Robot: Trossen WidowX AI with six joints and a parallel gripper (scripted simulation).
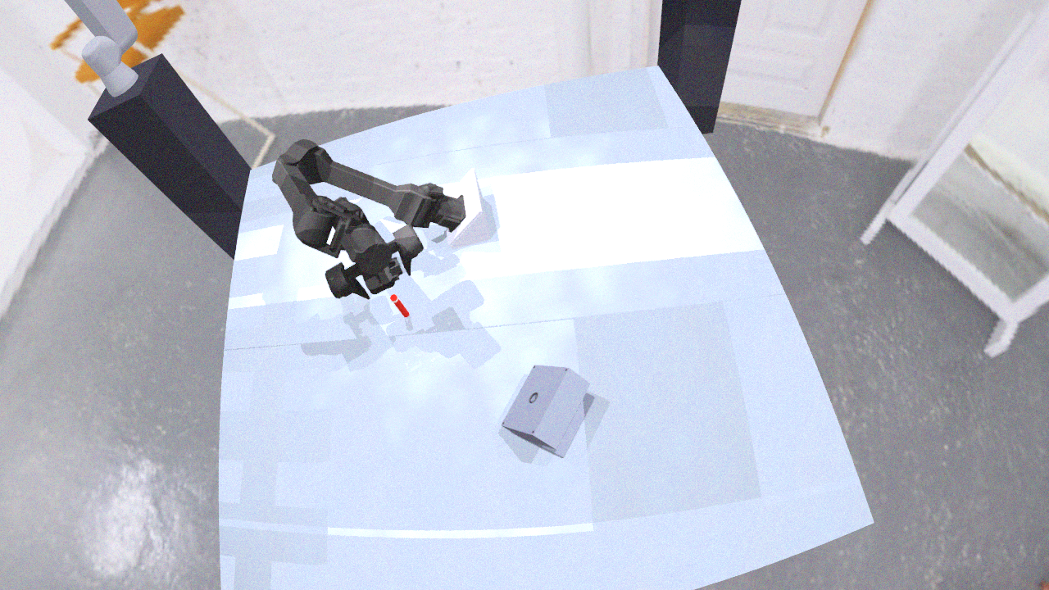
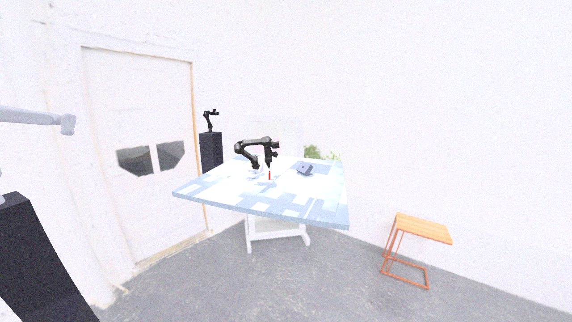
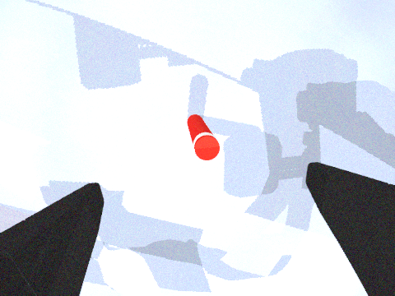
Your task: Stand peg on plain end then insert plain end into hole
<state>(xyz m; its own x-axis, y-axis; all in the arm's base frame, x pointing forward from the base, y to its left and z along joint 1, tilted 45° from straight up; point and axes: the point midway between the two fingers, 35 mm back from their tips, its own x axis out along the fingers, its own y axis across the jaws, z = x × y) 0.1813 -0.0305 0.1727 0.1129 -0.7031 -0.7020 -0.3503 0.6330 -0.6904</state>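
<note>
The red peg is 10 mm ahead of my gripper tip and 60 mm below it. The rest, counted from my gripper tip: grey sloped panel: 270 mm ahead, 250 mm to the left, 60 mm below.
</note>
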